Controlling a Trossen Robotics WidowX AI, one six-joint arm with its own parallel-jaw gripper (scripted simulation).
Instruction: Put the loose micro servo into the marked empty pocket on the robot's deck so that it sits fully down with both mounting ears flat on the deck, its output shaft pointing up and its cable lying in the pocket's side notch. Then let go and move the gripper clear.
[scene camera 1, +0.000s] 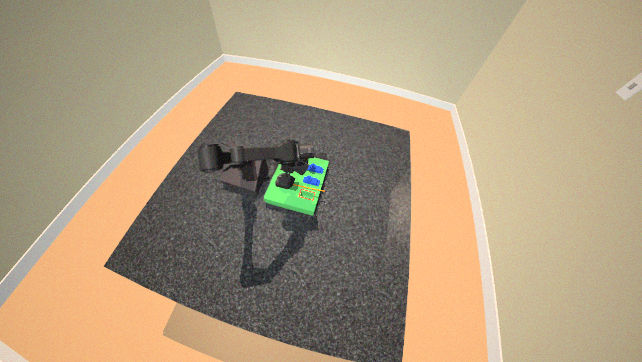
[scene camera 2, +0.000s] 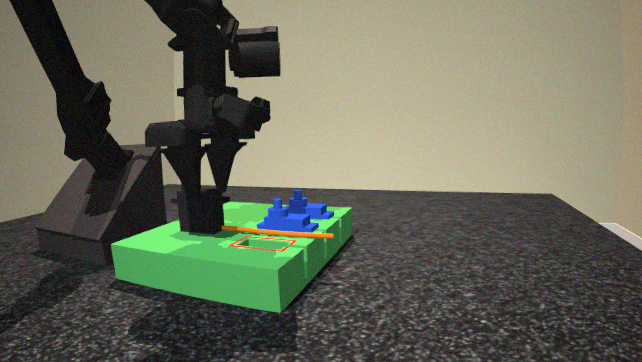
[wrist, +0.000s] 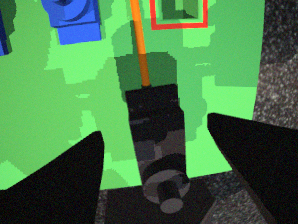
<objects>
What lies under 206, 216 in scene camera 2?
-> A black micro servo.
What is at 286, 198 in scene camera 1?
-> A green deck.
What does my gripper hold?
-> Nothing.
</objects>
